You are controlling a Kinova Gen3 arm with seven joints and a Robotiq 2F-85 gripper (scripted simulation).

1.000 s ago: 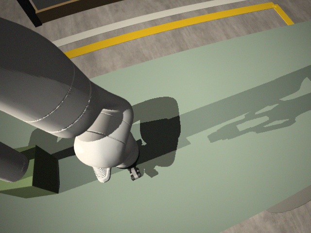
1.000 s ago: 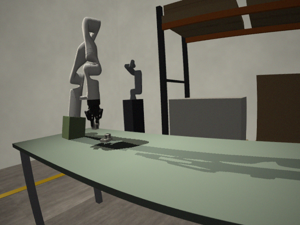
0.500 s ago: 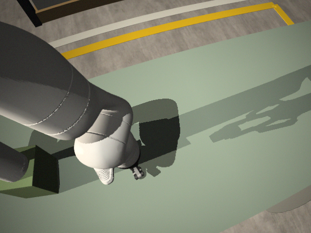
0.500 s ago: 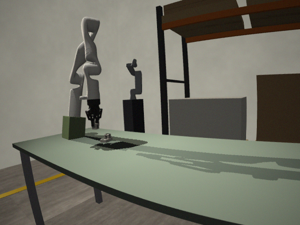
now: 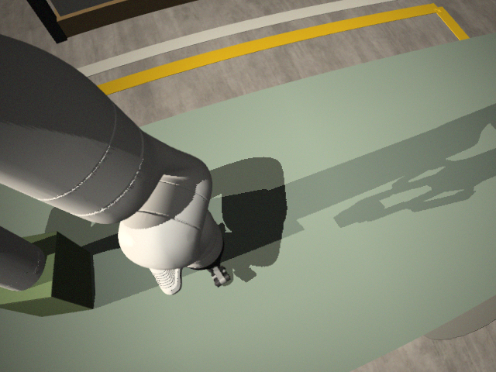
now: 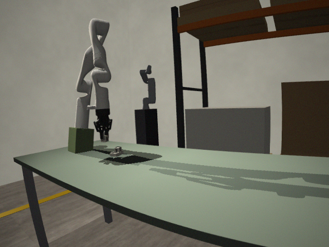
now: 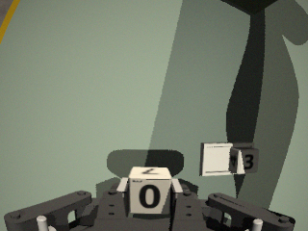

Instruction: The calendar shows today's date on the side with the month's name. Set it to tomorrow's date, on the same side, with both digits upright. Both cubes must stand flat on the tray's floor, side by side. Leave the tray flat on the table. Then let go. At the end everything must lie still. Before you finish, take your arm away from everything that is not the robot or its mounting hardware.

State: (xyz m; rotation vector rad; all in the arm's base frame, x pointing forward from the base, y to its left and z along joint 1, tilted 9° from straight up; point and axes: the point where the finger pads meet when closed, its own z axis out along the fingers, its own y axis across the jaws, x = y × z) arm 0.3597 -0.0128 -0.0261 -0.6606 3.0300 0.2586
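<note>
Right now the white tray is 50 mm behind my hand, 100 mm to the left of it and 120 mm below it. From my hand the other things lie so: white cube: 10 mm below.
</note>
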